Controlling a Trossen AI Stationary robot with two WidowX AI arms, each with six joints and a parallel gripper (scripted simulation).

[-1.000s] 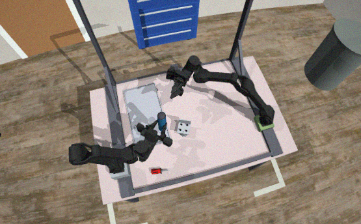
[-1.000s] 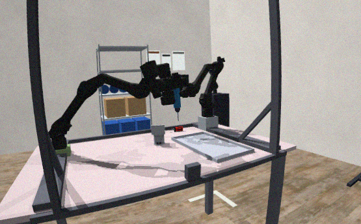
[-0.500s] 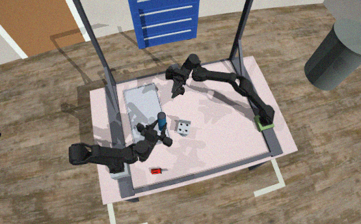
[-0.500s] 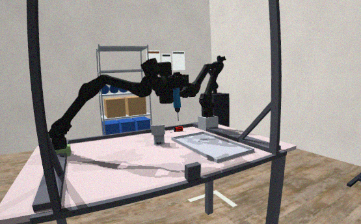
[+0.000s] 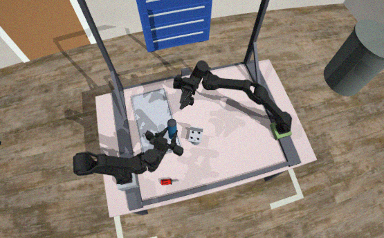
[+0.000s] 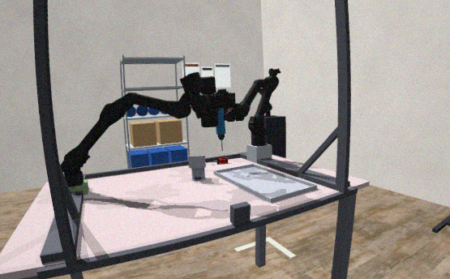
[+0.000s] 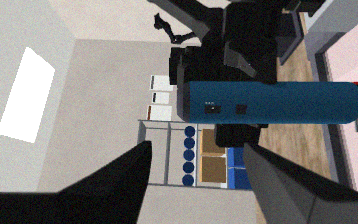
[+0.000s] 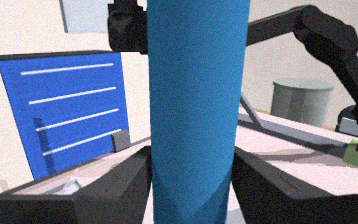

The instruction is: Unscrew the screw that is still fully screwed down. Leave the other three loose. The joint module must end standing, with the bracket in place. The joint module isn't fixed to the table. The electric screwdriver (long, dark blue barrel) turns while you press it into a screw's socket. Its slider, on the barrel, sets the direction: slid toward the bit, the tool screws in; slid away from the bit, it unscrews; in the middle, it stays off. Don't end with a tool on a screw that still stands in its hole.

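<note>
Now: left hand 90 mm short of the grey joint module, 30 mm to the right of it and 300 mm above it. Round my left hand: blue electric screwdriver (90 mm ahead, 80 mm to the right, 110 mm below); L-shaped bracket (90 mm ahead, 30 mm to the left, 260 mm below); bit (90 mm ahead, 90 mm to the right, 200 mm below).
Now: right hand 3 cm past the blue electric screwdriver, 2 cm to the right of it and 4 cm above it. From my right hand the other things lie so: screw (5 cm behind, 13 cm to the left, 20 cm below); L-shaped bracket (2 cm behind, 14 cm to the left, 19 cm below); bit (2 cm behind, 1 cm to the left, 13 cm below).
</note>
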